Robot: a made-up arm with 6 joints.
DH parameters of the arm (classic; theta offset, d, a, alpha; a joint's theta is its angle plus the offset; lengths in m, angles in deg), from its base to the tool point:
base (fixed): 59.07 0 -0.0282 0
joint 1: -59.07 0.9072 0.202 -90
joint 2: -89.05 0 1.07 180
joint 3: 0.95 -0.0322 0.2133 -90
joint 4: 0 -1.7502 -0.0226 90
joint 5: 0 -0.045 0.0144 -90
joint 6: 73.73 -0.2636 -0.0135 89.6
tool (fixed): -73.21 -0.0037 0 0
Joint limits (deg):
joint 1: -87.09..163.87
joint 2: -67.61..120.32
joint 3: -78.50..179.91
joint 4: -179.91..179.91
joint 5: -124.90..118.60
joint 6: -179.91..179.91
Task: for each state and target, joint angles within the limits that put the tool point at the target. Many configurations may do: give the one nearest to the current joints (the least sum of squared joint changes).
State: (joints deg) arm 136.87 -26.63 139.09 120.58 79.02 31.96
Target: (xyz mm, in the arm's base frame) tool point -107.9 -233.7 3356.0
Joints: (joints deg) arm 132.79 27.17 143.22 124.17 97.33 32.93
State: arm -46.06 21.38 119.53 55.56 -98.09 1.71
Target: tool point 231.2 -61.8 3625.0
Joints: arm -8.89 17.46 119.56 12.88 -96.88 0.71
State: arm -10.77 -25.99 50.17 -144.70 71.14 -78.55
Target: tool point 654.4 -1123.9 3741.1
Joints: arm -55.06 11.57 71.52 -138.54 31.31 -78.54
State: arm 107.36 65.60 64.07 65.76 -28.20 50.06
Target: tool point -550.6 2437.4 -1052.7
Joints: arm 103.16 115.61 63.93 66.63 -19.06 50.59
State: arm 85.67 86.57 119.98 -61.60 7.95 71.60
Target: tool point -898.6 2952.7 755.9
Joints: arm 106.35 119.87 123.68 -61.38 9.38 71.59
